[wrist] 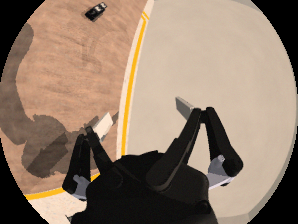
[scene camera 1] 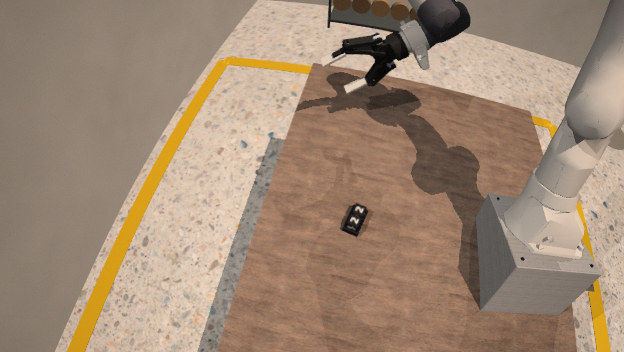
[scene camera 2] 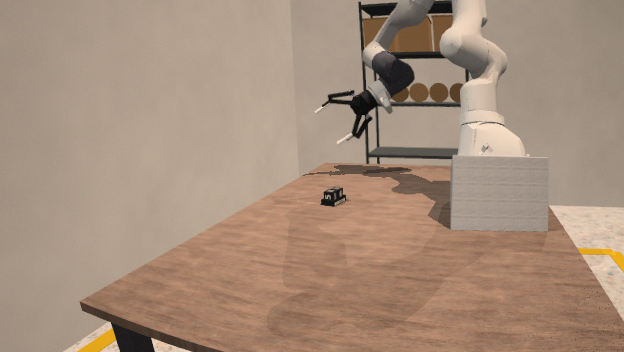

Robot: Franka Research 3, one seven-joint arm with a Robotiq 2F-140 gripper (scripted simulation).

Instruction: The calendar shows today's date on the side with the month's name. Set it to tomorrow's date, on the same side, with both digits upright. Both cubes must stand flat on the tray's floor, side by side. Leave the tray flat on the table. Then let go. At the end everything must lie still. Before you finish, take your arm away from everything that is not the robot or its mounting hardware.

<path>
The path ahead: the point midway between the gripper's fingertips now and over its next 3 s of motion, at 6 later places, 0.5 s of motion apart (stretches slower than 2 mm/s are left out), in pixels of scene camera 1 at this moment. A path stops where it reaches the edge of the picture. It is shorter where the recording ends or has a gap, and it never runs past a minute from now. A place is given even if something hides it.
My gripper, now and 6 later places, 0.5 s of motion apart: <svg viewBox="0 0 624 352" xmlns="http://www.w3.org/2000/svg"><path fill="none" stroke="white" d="M334 77L331 108L334 120L337 128L339 136L343 144L347 151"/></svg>
</path>
